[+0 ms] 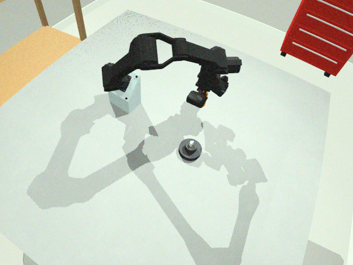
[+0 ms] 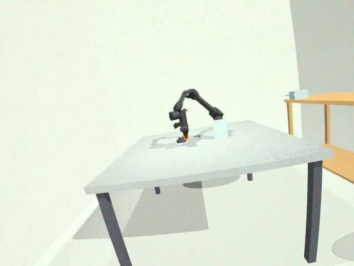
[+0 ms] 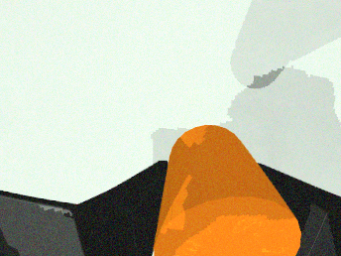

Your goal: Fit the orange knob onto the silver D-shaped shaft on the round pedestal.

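The round pedestal is 18 cm to the right of my gripper tip, 7 cm ahead of it and 4 cm below it. The rest, counted from my gripper tip: orange knob 3 cm above.
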